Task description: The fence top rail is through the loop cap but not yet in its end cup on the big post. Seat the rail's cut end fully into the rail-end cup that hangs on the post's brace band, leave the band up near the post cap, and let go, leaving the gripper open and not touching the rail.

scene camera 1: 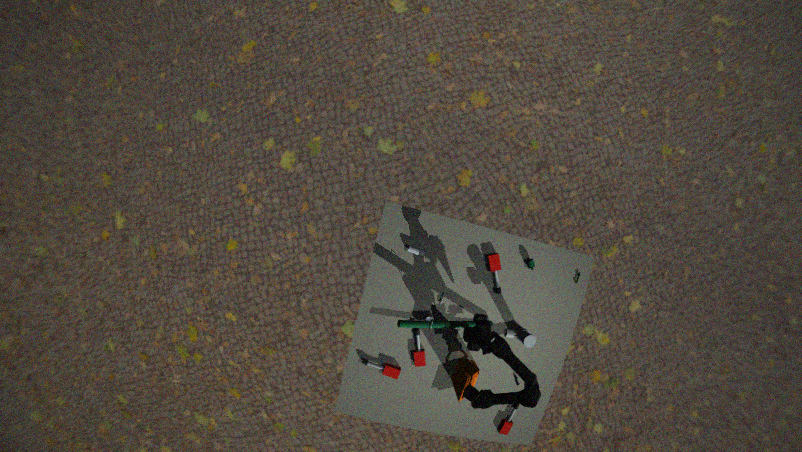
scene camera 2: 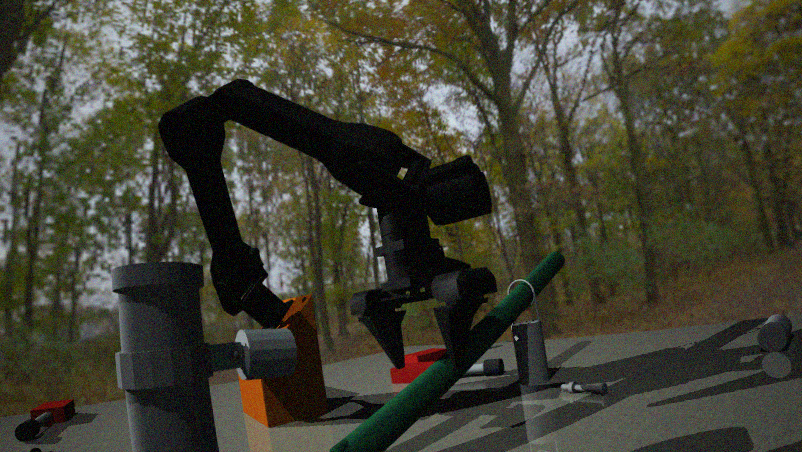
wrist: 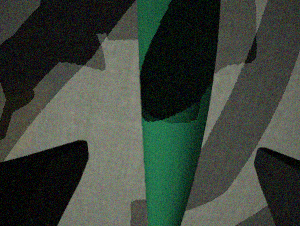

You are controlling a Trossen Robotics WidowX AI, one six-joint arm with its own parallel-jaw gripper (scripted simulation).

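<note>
From scene camera 2 you'd see my gripper (scene camera 2: 427, 369), which is open and holding nothing. The wrist view has the gripper (wrist: 174, 155) as well, and there's a green rail (wrist: 177, 53) in there too.
</note>
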